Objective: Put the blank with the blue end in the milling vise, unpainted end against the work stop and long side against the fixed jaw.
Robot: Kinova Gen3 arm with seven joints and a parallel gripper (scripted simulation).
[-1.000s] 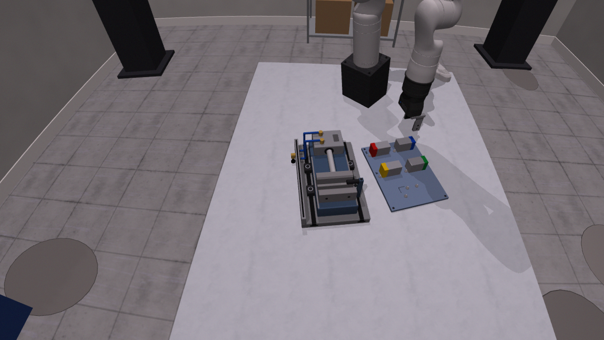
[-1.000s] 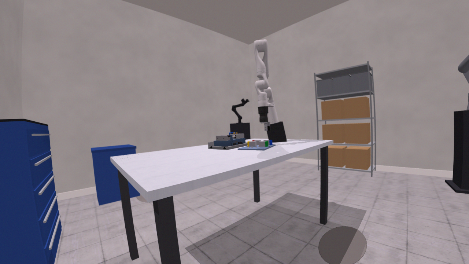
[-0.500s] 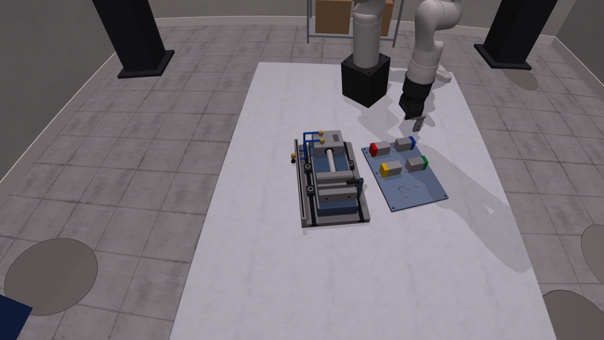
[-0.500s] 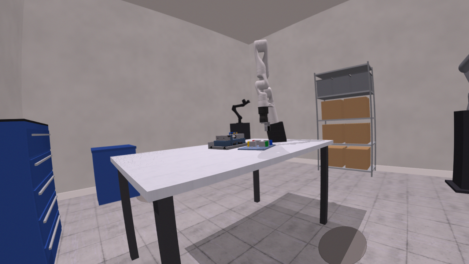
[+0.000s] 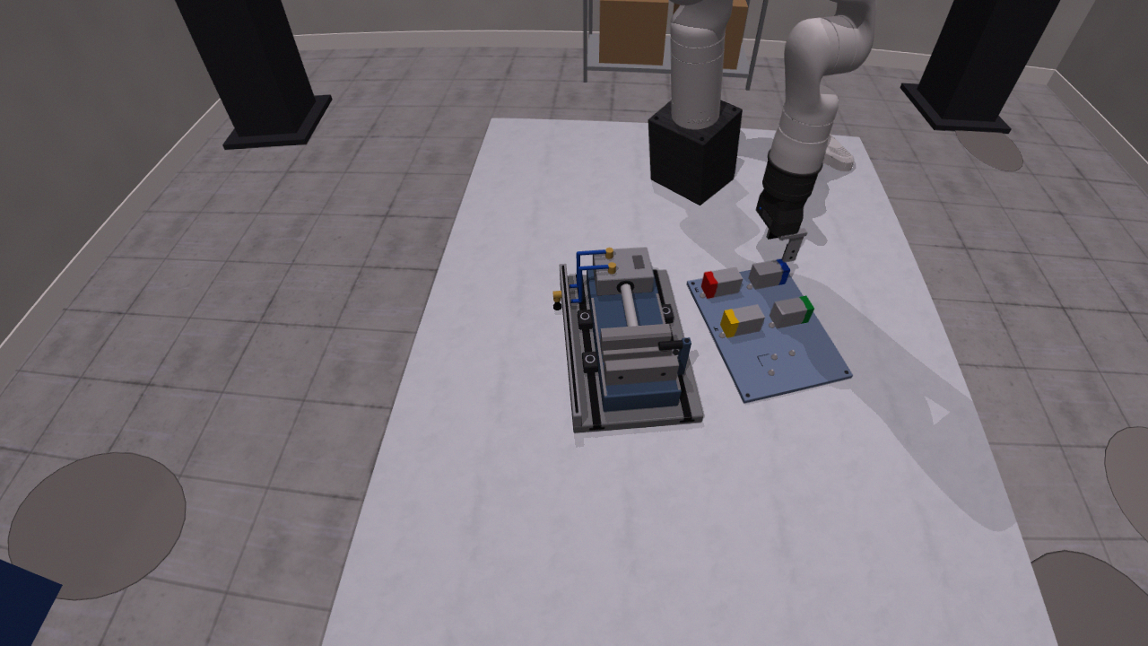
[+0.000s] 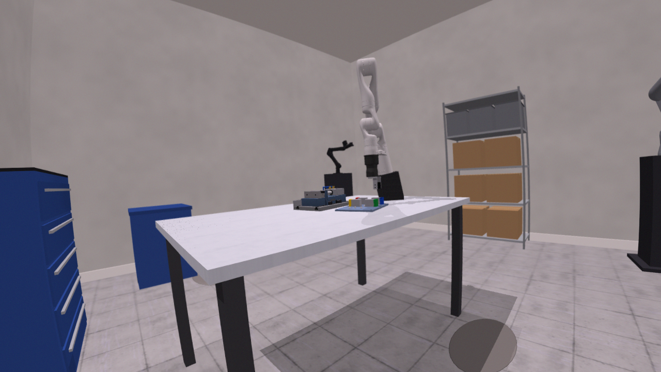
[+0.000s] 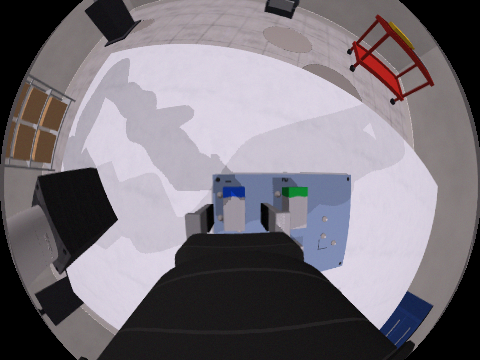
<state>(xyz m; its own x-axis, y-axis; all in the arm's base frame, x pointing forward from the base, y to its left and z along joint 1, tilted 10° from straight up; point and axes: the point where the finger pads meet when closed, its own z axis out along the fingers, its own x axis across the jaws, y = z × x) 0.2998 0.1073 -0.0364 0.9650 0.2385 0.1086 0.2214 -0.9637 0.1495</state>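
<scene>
The blue-ended blank lies 8 cm below my hand. Round my hand: red-ended blank (9 cm to the right, 8 cm below, 2 cm ahead); blue plate (10 cm below, 10 cm ahead, 3 cm to the right); green-ended blank (9 cm ahead, 8 cm below, 2 cm to the left).
</scene>
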